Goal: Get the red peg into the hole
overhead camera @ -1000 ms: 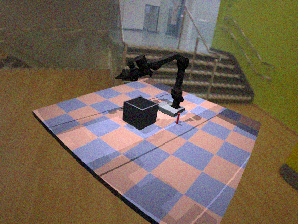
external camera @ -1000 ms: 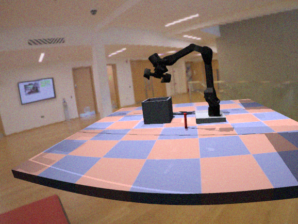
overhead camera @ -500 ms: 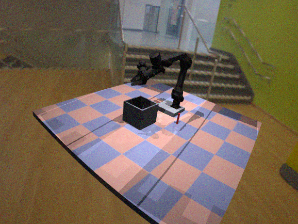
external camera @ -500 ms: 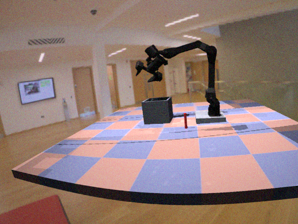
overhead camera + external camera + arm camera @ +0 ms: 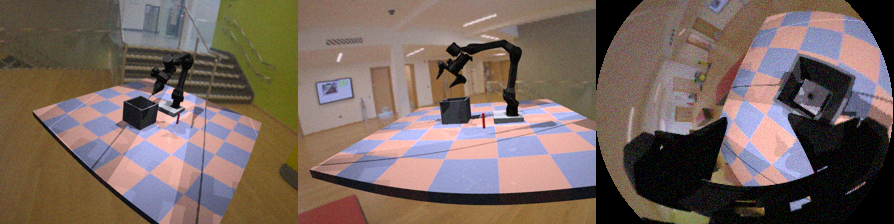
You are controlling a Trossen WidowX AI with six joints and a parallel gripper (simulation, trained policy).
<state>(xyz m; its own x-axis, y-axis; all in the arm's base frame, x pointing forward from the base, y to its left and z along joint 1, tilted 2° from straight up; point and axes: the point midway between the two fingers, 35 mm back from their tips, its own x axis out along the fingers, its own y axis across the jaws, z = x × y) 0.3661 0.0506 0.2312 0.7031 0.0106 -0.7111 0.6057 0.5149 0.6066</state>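
The red peg lies 220 mm behind my gripper tip, 80 mm to the left of it and 210 mm below it. Also, from my gripper tip: grey plate (30 mm behind, 110 mm to the right, 200 mm below).
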